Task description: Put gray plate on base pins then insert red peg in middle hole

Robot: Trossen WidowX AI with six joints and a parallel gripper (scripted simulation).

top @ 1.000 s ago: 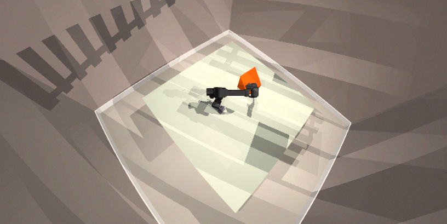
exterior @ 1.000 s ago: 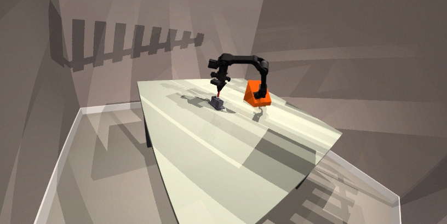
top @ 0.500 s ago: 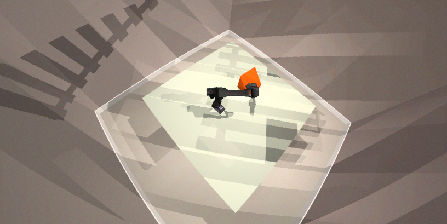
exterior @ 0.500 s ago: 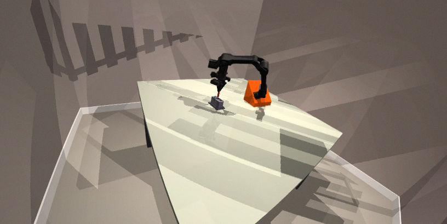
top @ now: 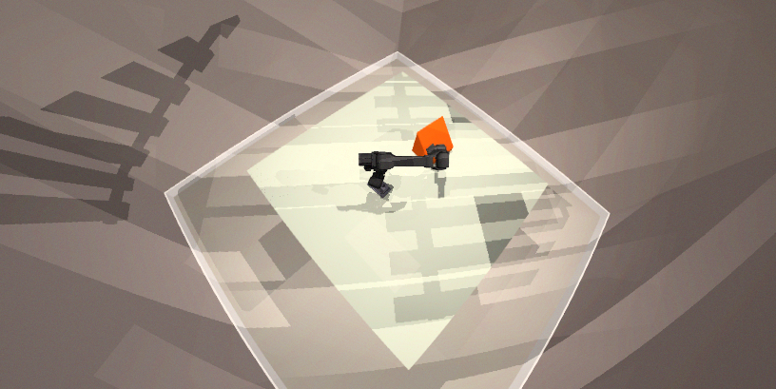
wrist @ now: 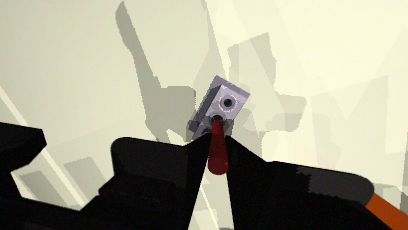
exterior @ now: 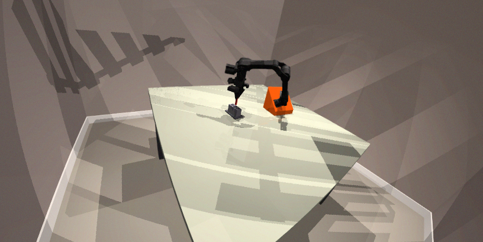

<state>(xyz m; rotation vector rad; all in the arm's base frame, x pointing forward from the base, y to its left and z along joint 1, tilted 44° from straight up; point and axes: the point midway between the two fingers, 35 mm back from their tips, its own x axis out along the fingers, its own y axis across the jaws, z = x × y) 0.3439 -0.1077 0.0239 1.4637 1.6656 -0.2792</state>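
Right now my gripper tip is right at the red peg. Round my gripper tip: gray plate: 70 mm below.
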